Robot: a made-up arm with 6 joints. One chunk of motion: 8 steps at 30 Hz.
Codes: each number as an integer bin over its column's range. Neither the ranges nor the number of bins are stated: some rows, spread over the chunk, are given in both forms.
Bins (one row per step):
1: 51 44 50 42 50 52
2: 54 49 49 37 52 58
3: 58 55 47 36 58 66
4: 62 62 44 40 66 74
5: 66 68 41 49 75 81
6: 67 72 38 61 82 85
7: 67 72 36 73 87 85
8: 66 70 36 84 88 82
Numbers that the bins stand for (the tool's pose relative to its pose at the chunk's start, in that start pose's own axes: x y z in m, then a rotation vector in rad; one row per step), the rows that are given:
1: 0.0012 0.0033 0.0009 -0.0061 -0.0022 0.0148
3: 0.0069 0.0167 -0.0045 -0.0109 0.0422 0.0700
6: 0.0141 0.0373 -0.0209 0.0093 0.1756 0.1448
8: 0.0133 0.0348 -0.0245 0.0279 0.2089 0.1330
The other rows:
2: 0.0036 0.0094 -0.0009 -0.0101 0.0089 0.0385
4: 0.0101 0.0252 -0.0100 -0.0077 0.0867 0.1015
5: 0.0133 0.0324 -0.0155 -0.0004 0.1367 0.1291
7: 0.0141 0.0373 -0.0245 0.0190 0.2033 0.1448

